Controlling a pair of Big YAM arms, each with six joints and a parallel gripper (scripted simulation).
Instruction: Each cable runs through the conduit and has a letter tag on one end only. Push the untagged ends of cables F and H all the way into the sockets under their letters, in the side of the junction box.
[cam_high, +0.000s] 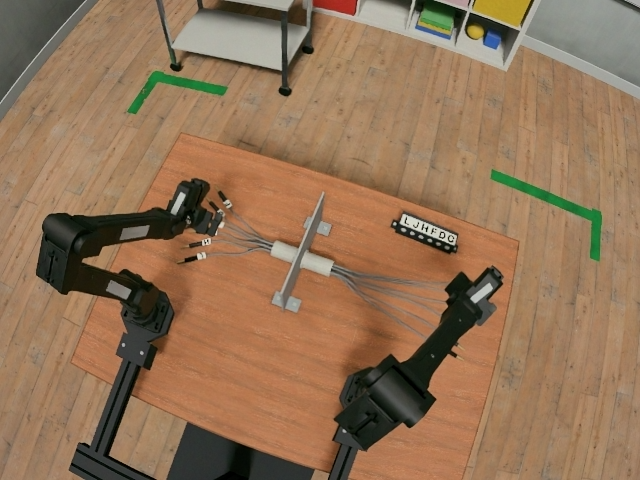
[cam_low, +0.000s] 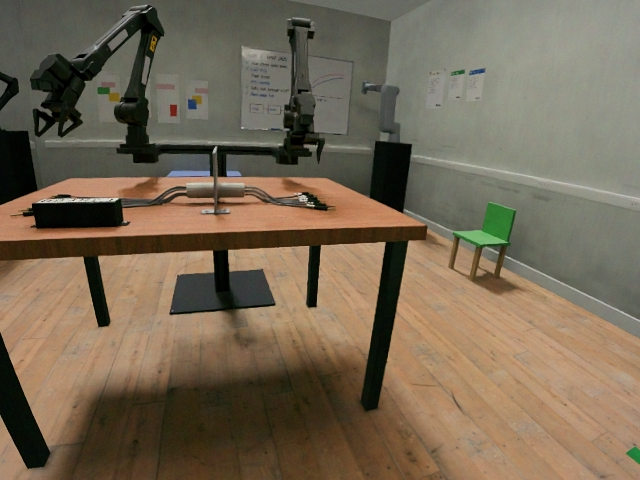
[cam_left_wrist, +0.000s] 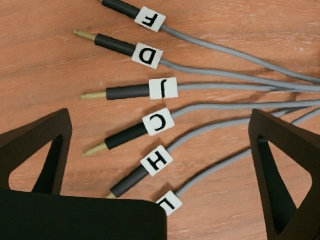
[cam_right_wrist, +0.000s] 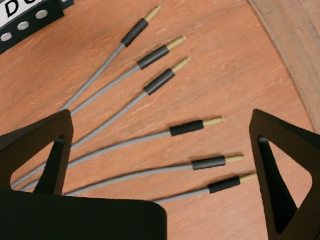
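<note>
The cable end tagged F lies 130 mm below my left hand, 130 mm ahead of it and 30 mm to the left of it.
</note>
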